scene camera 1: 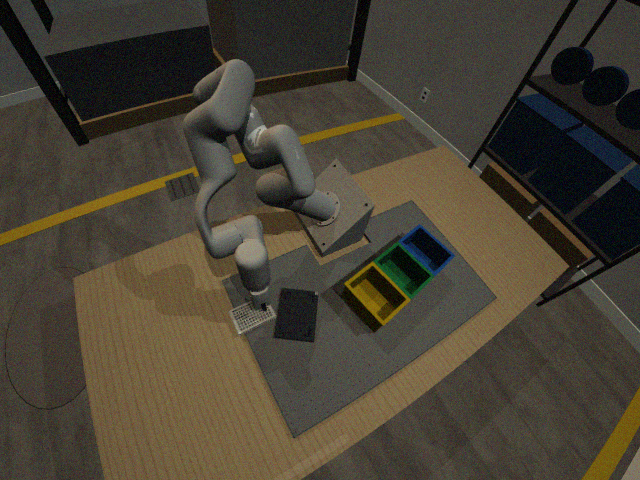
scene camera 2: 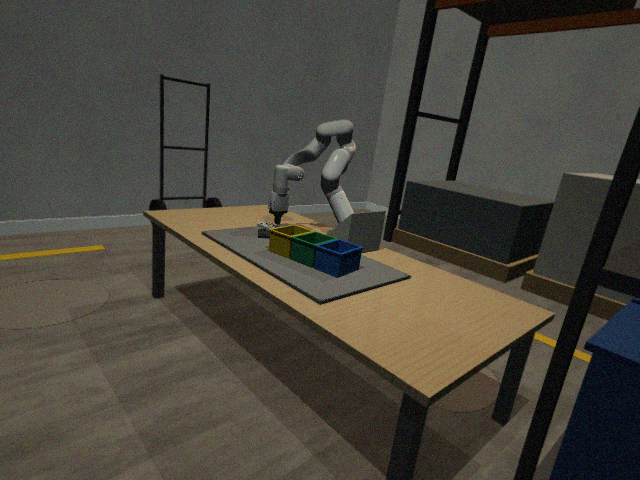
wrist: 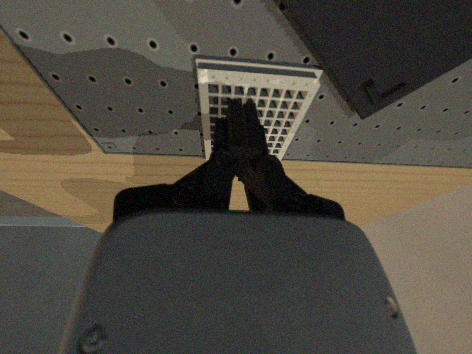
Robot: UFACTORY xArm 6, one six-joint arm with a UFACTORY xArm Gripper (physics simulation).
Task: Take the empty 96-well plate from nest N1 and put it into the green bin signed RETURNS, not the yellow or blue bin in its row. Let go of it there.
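Pixels of known places: gripper, fingertip midpoint: [scene camera 2: 277, 223] [wrist: 236, 118]; arm's base at its link origin: [scene camera 1: 325, 209] [scene camera 2: 350, 227].
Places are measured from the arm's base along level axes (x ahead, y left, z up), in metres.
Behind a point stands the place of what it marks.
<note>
The white 96-well plate [scene camera 1: 247, 321] {z -0.087, x 0.192, y -0.419 m} [scene camera 2: 263, 225] {z -0.077, x 0.219, y -0.405 m} [wrist: 260, 80] {z -0.077, x 0.184, y -0.338 m} lies level near the mat's edge; its wells look empty, and a nest under it cannot be made out clearly. My gripper [scene camera 1: 263, 307] {z -0.060, x 0.168, y -0.355 m} [scene camera 2: 277, 222] {z -0.060, x 0.168, y -0.355 m} [wrist: 236, 118] {z -0.060, x 0.168, y -0.355 m} is shut with nothing between the fingers. It points down close above the plate; in the wrist view its fingers cover part of the wells, and contact cannot be told. The green bin [scene camera 1: 405, 268] {z -0.060, x 0.327, y 0.127 m} [scene camera 2: 305, 250] {z -0.028, x 0.417, y 0.099 m} stands between the yellow bin [scene camera 1: 377, 294] {z -0.085, x 0.342, y -0.011 m} [scene camera 2: 280, 245] {z -0.046, x 0.430, y -0.037 m} and the blue bin [scene camera 1: 426, 248] {z -0.054, x 0.311, y 0.255 m} [scene camera 2: 337, 262] {z -0.029, x 0.401, y 0.259 m}. No sign on it is readable.
A flat black block [scene camera 1: 296, 315] {z -0.079, x 0.257, y -0.281 m} [wrist: 400, 50] {z -0.079, x 0.267, y -0.319 m} lies beside the plate, on the side toward the bins. The grey perforated mat [scene camera 1: 351, 366] {z -0.091, x 0.477, y -0.227 m} [scene camera 2: 237, 245] {z -0.091, x 0.515, y -0.224 m} carries the block and bins. The arm's grey pedestal [scene camera 1: 338, 204] {z 0.043, x 0.033, y 0.027 m} [scene camera 2: 369, 232] {z 0.000, x -0.016, y 0.107 m} stands behind the mat.
</note>
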